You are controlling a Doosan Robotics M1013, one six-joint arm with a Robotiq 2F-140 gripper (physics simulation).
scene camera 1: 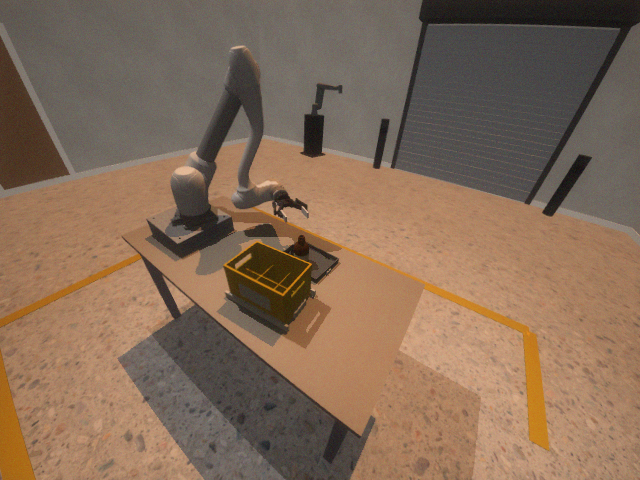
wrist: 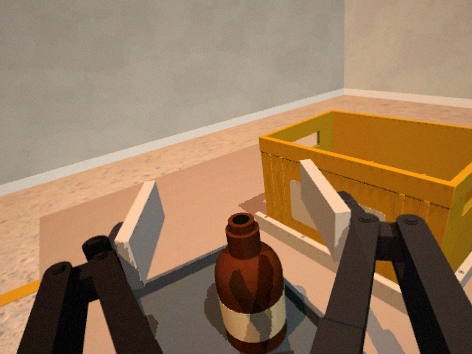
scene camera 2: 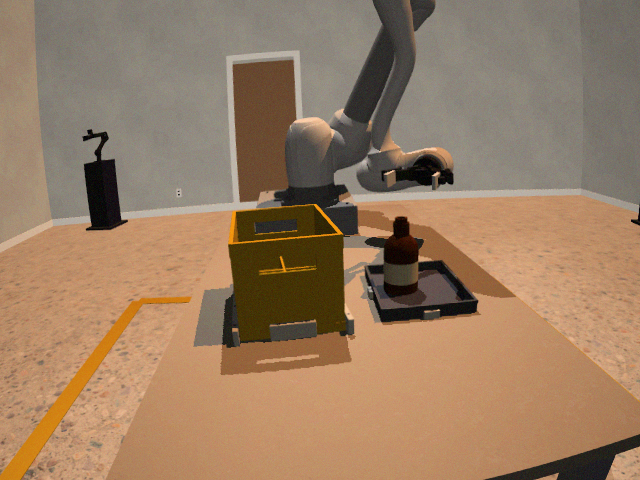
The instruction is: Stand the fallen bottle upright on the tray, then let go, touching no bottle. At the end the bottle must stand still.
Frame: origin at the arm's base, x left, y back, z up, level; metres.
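Seen in the pictures: gripper, fingertip midpoint: [scene camera 1: 297, 217] [wrist: 230, 189] [scene camera 2: 409, 182]; arm's base at its link origin: [scene camera 1: 196, 217] [scene camera 2: 312, 198].
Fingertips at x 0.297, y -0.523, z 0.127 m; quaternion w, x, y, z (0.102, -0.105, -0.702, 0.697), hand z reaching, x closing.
Offsets run from my fingertips to a thing's middle. Level surfaces: height alone.
A brown bottle @(dy -0.057, dx -0.021, dz -0.142 m) [scene camera 1: 301, 246] [scene camera 2: 401, 258] [wrist: 250, 285] with a cream label stands upright on the dark tray @(dy -0.067, dx +0.012, dz -0.212 m) [scene camera 1: 330, 271] [scene camera 2: 429, 308] [wrist: 175, 272], near the tray's crate side. My gripper [scene camera 1: 296, 215] [scene camera 2: 412, 179] [wrist: 230, 189] is open and empty. It is above and back from the bottle, on the robot base's side, and apart from it. In the wrist view the bottle shows low between the two finger pads, farther off than they are. The bottle's foot is partly hidden by the tray wall and crate in the first scene view.
A yellow crate @(dy -0.139, dx -0.253, dz -0.137 m) [scene camera 1: 258, 294] [scene camera 2: 289, 289] [wrist: 360, 160] stands beside the tray on the table @(dz -0.225 m) [scene camera 1: 361, 330] [scene camera 2: 361, 403], held by low pale rails. The crate's rim is higher than the tray. The robot's base [scene camera 1: 191, 232] stands at the table's far end.
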